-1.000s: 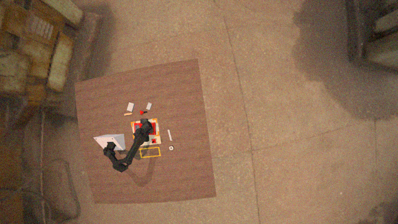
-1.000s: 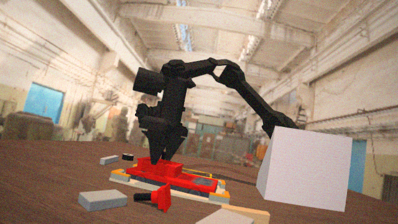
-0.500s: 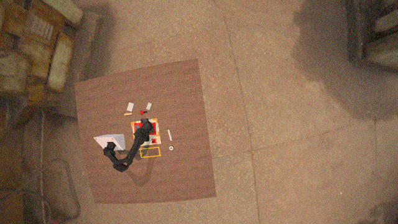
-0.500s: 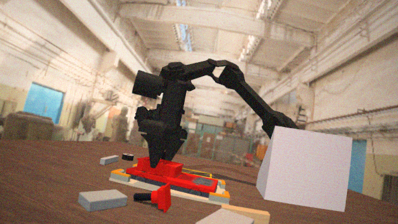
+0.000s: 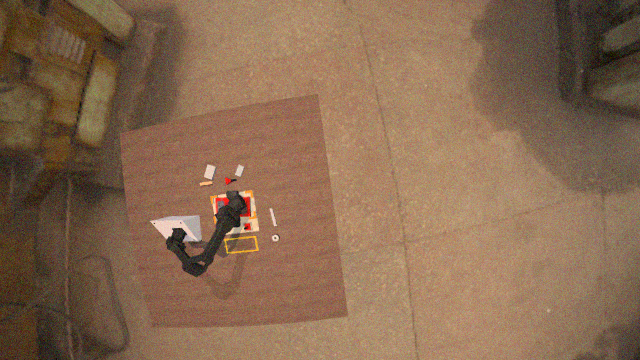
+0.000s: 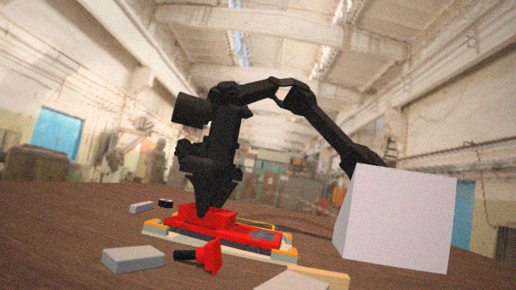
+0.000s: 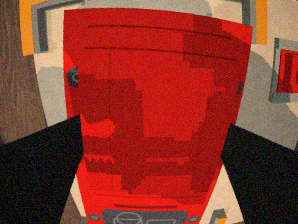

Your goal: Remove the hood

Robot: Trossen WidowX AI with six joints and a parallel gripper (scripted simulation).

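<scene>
Right now my gripper tip is right at the hood. The rest, counted from my gripper tip: black wheel 19 cm to the right, 18 cm ahead, 3 cm below; tan bar 19 cm behind, 14 cm to the left, 2 cm below.
</scene>
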